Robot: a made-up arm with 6 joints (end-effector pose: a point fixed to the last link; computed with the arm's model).
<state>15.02 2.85 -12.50 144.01 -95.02 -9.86</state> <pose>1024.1 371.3 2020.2 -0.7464 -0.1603 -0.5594 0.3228</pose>
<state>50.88 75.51 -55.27 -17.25 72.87 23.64</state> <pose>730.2 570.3 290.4 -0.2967 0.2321 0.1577 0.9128</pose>
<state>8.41 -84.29 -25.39 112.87 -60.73 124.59</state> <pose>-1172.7 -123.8 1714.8 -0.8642 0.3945 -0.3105 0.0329</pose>
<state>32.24 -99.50 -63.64 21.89 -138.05 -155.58</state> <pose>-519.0 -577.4 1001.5 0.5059 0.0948 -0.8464 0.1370</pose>
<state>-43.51 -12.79 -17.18 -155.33 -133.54 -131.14</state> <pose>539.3 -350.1 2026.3 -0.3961 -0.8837 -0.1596 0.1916</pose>
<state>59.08 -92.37 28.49 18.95 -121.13 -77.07</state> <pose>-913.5 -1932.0 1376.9 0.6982 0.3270 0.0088 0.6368</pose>
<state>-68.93 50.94 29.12 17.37 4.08 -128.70</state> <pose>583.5 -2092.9 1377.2 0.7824 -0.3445 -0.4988 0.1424</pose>
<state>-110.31 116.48 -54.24 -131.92 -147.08 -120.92</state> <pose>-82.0 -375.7 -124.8 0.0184 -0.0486 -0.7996 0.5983</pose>
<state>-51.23 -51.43 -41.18 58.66 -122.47 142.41</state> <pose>-289.4 138.6 1934.0 -0.2407 0.8078 0.3411 0.4163</pose>
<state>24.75 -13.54 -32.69 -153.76 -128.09 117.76</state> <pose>461.3 336.8 1755.8 0.5717 -0.3576 0.6341 0.3784</pose>
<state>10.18 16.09 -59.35 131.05 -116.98 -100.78</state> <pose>805.6 215.8 1174.9 -0.5007 -0.2913 -0.4983 0.6451</pose>
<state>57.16 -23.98 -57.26 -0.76 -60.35 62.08</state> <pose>309.9 89.5 1522.0 -0.5282 0.3115 0.5421 0.5745</pose>
